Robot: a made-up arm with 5 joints.
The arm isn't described. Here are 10 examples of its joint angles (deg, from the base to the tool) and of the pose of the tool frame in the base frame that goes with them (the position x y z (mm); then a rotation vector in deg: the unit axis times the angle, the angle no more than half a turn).
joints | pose
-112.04 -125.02 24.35 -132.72 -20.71 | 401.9 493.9 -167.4 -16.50 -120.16 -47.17
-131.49 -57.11 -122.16 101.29 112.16 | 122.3 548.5 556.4 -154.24 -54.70 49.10
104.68 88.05 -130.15 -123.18 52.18 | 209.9 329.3 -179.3 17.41 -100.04 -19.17
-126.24 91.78 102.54 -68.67 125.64 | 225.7 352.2 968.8 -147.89 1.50 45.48
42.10 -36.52 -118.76 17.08 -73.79 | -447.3 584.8 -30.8 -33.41 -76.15 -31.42
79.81 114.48 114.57 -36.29 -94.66 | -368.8 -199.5 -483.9 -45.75 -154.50 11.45
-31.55 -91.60 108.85 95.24 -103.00 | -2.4 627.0 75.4 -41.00 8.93 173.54
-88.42 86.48 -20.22 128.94 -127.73 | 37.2 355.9 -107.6 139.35 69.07 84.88
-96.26 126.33 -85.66 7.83 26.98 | 226.3 -168.4 372.3 10.95 -114.18 -132.77
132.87 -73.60 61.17 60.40 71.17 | 180.5 124.4 288.5 -48.99 -81.23 -0.55
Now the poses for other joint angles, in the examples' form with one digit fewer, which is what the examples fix.
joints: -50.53 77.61 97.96 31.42 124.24
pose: 291 338 635 -150.0 -14.2 17.0
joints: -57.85 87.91 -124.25 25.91 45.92
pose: 429 -42 339 -67.0 -119.1 -42.8
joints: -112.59 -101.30 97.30 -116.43 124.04
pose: 783 118 345 -1.2 -130.5 44.3
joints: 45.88 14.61 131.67 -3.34 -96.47
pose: 80 742 -459 4.3 127.3 118.1
